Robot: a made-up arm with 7 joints. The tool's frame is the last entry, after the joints. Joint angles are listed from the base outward.
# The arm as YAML. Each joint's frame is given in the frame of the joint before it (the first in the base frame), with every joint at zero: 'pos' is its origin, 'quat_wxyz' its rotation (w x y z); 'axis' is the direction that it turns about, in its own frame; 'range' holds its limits. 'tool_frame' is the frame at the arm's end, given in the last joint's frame.
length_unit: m
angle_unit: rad
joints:
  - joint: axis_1
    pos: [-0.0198, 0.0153, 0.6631]
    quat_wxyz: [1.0, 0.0, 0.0, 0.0]
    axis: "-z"
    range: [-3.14, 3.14]
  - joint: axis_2
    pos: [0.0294, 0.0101, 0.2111]
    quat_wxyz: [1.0, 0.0, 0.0, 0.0]
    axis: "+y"
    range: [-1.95, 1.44]
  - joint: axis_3
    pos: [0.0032, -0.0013, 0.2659]
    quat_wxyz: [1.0, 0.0, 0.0, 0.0]
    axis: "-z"
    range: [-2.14, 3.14]
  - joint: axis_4
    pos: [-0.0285, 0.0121, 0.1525]
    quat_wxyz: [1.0, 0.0, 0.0, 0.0]
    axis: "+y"
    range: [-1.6, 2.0]
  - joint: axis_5
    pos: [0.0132, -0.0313, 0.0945]
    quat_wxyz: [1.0, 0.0, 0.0, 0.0]
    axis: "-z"
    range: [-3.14, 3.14]
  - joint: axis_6
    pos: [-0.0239, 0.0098, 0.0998]
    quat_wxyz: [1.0, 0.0, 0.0, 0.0]
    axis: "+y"
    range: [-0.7, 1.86]
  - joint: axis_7
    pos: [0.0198, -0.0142, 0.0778]
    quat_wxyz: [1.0, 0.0, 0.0, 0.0]
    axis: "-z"
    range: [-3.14, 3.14]
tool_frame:
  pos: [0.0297, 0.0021, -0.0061]
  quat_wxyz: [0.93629, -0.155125, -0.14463, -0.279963]
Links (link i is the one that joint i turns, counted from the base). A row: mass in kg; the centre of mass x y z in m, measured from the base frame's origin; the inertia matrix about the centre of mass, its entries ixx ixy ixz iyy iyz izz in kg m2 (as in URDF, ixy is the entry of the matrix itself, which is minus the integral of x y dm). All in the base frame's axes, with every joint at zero. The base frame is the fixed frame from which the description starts. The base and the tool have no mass.
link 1: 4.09; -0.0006 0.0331 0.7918; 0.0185 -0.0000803 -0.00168 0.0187 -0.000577 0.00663
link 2: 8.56; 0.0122 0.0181 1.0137; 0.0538 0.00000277 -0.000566 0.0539 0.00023 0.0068
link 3: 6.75; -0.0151 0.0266 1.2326; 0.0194 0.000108 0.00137 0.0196 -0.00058 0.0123
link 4: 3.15; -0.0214 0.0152 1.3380; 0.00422 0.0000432 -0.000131 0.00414 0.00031 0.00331
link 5: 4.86; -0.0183 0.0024 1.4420; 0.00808 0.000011 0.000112 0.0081 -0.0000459 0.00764
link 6: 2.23; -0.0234 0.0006 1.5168; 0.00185 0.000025 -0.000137 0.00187 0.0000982 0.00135
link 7: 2.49; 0.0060 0.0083 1.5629; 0.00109 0 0 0.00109 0 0.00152
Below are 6 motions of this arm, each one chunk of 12 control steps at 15 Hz.
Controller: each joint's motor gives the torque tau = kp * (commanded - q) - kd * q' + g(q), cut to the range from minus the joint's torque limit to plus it. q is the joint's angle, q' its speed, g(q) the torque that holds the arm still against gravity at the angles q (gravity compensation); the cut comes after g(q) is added. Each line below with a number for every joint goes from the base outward.
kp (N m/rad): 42 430 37 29 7.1 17 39
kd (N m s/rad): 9.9 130 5.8 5.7 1.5 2.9 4.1
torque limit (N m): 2.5 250 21 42 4.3 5.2 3.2
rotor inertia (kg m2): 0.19 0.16 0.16 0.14 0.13 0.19 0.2
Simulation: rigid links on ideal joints. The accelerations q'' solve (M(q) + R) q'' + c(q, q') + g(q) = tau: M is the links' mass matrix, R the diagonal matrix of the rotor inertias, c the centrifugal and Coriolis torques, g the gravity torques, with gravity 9.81 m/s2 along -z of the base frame. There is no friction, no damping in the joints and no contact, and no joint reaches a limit. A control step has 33 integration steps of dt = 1/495 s. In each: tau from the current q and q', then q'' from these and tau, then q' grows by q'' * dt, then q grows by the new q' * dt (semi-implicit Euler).
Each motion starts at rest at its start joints. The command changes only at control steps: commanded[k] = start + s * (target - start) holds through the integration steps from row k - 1 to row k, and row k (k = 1, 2, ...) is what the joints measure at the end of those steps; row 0 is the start. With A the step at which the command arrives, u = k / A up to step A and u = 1 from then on. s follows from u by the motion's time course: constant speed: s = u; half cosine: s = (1 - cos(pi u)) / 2; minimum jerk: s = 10 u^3 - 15 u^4 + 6 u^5; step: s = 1 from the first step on.
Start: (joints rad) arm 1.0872 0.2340 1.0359 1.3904 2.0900 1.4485 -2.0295
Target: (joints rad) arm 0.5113 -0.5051 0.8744 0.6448 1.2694 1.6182 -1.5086
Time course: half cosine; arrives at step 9
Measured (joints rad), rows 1 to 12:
1: 1.0853 0.2308 1.0332 1.3888 2.0880 1.4486 -2.0251
2: 1.0760 0.2177 1.0241 1.3797 2.0775 1.4498 -2.0064
3: 1.0533 0.1894 1.0076 1.3542 2.0499 1.4543 -1.9656
4: 1.0117 0.1437 0.9852 1.3050 1.9990 1.4646 -1.9023
5: 0.9474 0.0819 0.9580 1.2286 1.9233 1.4817 -1.8223
6: 0.8641 0.0080 0.9260 1.1271 1.8265 1.5054 -1.7351
7: 0.7710 -0.0718 0.8919 1.0084 1.7164 1.5329 -1.6517
8: 0.6827 -0.1508 0.8623 0.8862 1.6027 1.5602 -1.5823
9: 0.6238 -0.2222 0.8454 0.7791 1.4958 1.5824 -1.5354
10: 0.5951 -0.2826 0.8478 0.6998 1.4062 1.5976 -1.5123
11: 0.5794 -0.3322 0.8610 0.6477 1.3407 1.6074 -1.5054
12: 0.5693 -0.3718 0.8741 0.6174 1.2985 1.6134 -1.5054

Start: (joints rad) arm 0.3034 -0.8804 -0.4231 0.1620 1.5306 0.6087 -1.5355
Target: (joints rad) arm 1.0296 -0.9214 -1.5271 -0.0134 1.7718 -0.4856 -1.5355
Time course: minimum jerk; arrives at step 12
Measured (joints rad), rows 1 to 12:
1: 0.3035 -0.8804 -0.4244 0.1618 1.5308 0.6080 -1.5355
2: 0.3045 -0.8805 -0.4339 0.1604 1.5323 0.6025 -1.5354
3: 0.3081 -0.8809 -0.4624 0.1560 1.5367 0.5839 -1.5352
4: 0.3153 -0.8819 -0.5194 0.1479 1.5460 0.5419 -1.5349
5: 0.3263 -0.8837 -0.6089 0.1359 1.5610 0.4691 -1.5346
6: 0.3412 -0.8863 -0.7285 0.1198 1.5816 0.3638 -1.5344
7: 0.3607 -0.8897 -0.8695 0.0999 1.6069 0.2311 -1.5345
8: 0.3854 -0.8938 -1.0189 0.0769 1.6350 0.0814 -1.5346
9: 0.4152 -0.8986 -1.1620 0.0519 1.6634 -0.0708 -1.5350
10: 0.4494 -0.9036 -1.2851 0.0272 1.6894 -0.2107 -1.5356
11: 0.4867 -0.9082 -1.3789 0.0056 1.7105 -0.3251 -1.5361
12: 0.5261 -0.9120 -1.4413 -0.0110 1.7257 -0.4070 -1.5364

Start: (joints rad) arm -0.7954 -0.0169 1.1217 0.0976 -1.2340 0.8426 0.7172
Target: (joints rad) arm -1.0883 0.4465 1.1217 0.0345 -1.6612 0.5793 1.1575
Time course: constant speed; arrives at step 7
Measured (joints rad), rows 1 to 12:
1: -0.8039 -0.0091 1.1219 0.0914 -1.2376 0.8360 0.7349
2: -0.8214 0.0103 1.1220 0.0806 -1.2516 0.8189 0.7771
3: -0.8451 0.0397 1.1218 0.0698 -1.2785 0.7926 0.8345
4: -0.8731 0.0773 1.1214 0.0615 -1.3173 0.7601 0.8982
5: -0.9037 0.1214 1.1207 0.0559 -1.3659 0.7240 0.9632
6: -0.9358 0.1706 1.1200 0.0523 -1.4214 0.6861 1.0275
7: -0.9685 0.2238 1.1193 0.0497 -1.4814 0.6476 1.0911
8: -0.9977 0.2723 1.1202 0.0516 -1.5400 0.6169 1.1365
9: -1.0207 0.3117 1.1212 0.0557 -1.5893 0.5980 1.1570
10: -1.0383 0.3426 1.1218 0.0585 -1.6261 0.5883 1.1623
11: -1.0517 0.3667 1.1220 0.0589 -1.6508 0.5844 1.1614
12: -1.0621 0.3853 1.1221 0.0573 -1.6655 0.5833 1.1594

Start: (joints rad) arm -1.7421 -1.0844 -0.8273 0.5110 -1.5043 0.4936 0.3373
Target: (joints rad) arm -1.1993 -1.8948 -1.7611 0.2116 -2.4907 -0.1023 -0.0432
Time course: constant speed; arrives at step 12
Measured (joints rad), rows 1 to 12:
1: -1.7420 -1.0923 -0.8394 0.5163 -1.5101 0.4830 0.3287
2: -1.7391 -1.1114 -0.8728 0.5188 -1.5295 0.4576 0.3079
3: -1.7319 -1.1407 -0.9246 0.5121 -1.5659 0.4209 0.2792
4: -1.7200 -1.1786 -0.9891 0.4946 -1.6186 0.3771 0.2471
5: -1.7039 -1.2235 -1.0615 0.4681 -1.6846 0.3297 0.2141
6: -1.6845 -1.2740 -1.1384 0.4356 -1.7602 0.2812 0.1813
7: -1.6627 -1.3286 -1.2174 0.4005 -1.8417 0.2327 0.1489
8: -1.6392 -1.3865 -1.2972 0.3651 -1.9262 0.1849 0.1169
9: -1.6145 -1.4466 -1.3770 0.3311 -2.0117 0.1377 0.0851
10: -1.5888 -1.5085 -1.4565 0.2990 -2.0972 0.0907 0.0534
11: -1.5620 -1.5716 -1.5355 0.2690 -2.1820 0.0437 0.0218
12: -1.5339 -1.6356 -1.6142 0.2407 -2.2660 -0.0035 -0.0099

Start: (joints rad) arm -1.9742 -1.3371 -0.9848 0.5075 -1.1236 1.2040 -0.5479
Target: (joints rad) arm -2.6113 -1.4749 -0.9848 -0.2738 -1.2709 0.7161 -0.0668
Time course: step
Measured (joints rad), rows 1 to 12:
1: -1.9590 -1.3479 -0.9767 0.4144 -1.1297 1.1653 -0.5090
2: -1.9320 -1.3683 -0.9735 0.2430 -1.1468 1.0546 -0.3966
3: -1.9074 -1.3905 -0.9753 0.0784 -1.1716 0.9278 -0.2379
4: -1.8908 -1.4109 -0.9756 -0.0502 -1.1992 0.8255 -0.1227
5: -1.8836 -1.4278 -0.9735 -0.1404 -1.2251 0.7585 -0.0695
6: -1.8848 -1.4409 -0.9712 -0.1990 -1.2466 0.7222 -0.0553
7: -1.8928 -1.4506 -0.9699 -0.2345 -1.2625 0.7071 -0.0571
8: -1.9062 -1.4576 -0.9701 -0.2541 -1.2728 0.7039 -0.0620
9: -1.9238 -1.4626 -0.9714 -0.2636 -1.2784 0.7063 -0.0654
10: -1.9449 -1.4661 -0.9732 -0.2671 -1.2805 0.7101 -0.0669
11: -1.9688 -1.4685 -0.9752 -0.2672 -1.2803 0.7136 -0.0672
12: -1.9953 -1.4702 -0.9770 -0.2659 -1.2788 0.7160 -0.0670

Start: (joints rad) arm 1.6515 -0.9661 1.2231 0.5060 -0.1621 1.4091 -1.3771
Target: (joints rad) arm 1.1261 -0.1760 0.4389 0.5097 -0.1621 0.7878 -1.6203
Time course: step
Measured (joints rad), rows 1 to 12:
1: 1.6435 -0.8940 1.1539 0.4580 -0.1414 1.3796 -1.4144
2: 1.6361 -0.7598 0.9465 0.4098 -0.1097 1.2699 -1.5060
3: 1.6324 -0.6357 0.7400 0.4126 -0.1014 1.1033 -1.5804
4: 1.6214 -0.5336 0.5955 0.4449 -0.1134 0.9541 -1.6170
5: 1.5908 -0.4522 0.5087 0.4839 -0.1320 0.8523 -1.6274
6: 1.5272 -0.3887 0.4635 0.5175 -0.1475 0.7965 -1.6266
7: 1.4257 -0.3403 0.4455 0.5425 -0.1565 0.7732 -1.6235
8: 1.3166 -0.3032 0.4412 0.5622 -0.1618 0.7684 -1.6214
9: 1.2135 -0.2743 0.4406 0.5745 -0.1646 0.7725 -1.6204
10: 1.1255 -0.2517 0.4393 0.5800 -0.1663 0.7792 -1.6201
11: 1.0598 -0.2339 0.4364 0.5803 -0.1679 0.7853 -1.6200
12: 1.0215 -0.2199 0.4324 0.5770 -0.1698 0.7896 -1.6199

